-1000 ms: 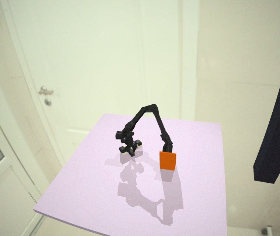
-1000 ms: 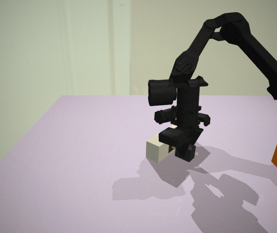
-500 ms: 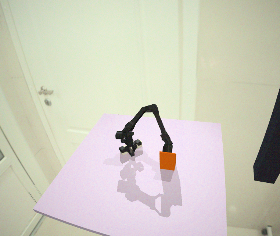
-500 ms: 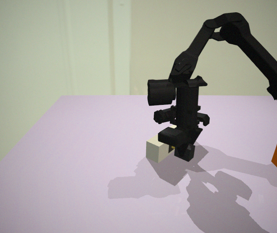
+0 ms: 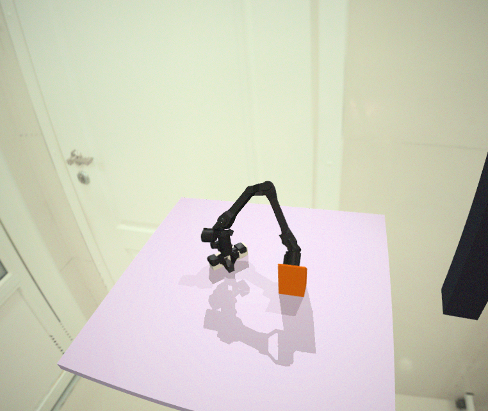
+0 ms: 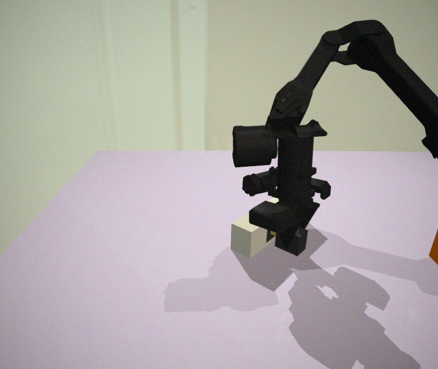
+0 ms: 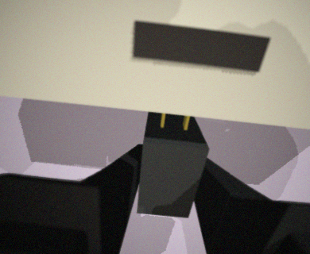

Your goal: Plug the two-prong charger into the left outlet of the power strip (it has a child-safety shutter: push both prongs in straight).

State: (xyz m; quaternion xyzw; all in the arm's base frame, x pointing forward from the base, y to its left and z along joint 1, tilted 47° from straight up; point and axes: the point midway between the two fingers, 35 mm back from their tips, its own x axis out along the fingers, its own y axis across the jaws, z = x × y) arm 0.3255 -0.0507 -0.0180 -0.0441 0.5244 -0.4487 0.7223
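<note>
Now: gripper tip 10 mm to the left of the two-prong charger, 10 mm below it and 10 mm short of it.
</note>
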